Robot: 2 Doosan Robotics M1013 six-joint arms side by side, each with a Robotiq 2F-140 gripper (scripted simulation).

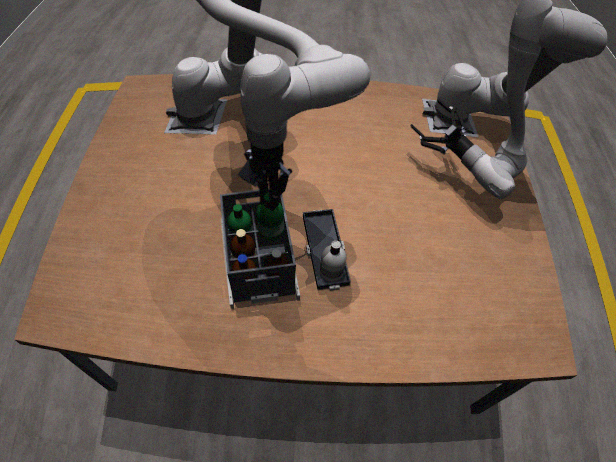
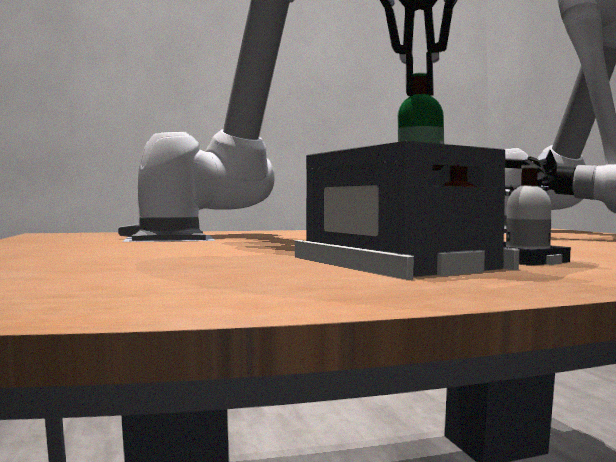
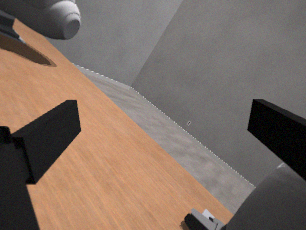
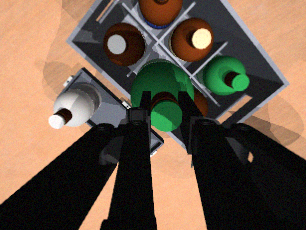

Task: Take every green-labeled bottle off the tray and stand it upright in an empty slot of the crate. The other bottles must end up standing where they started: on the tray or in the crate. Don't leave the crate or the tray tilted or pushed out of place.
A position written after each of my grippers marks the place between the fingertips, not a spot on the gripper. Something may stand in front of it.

Note:
I see my left gripper (image 2: pixel 495 175), my right gripper (image 2: pixel 419 94) and a white bottle (image 4: pixel 74 107).
My left gripper is seen too in image 3 (image 3: pixel 164 115). My right gripper also shows in image 1 (image 1: pixel 269 204) and in image 4 (image 4: pixel 164 104). Image 3 does not show the white bottle: it is out of frame.

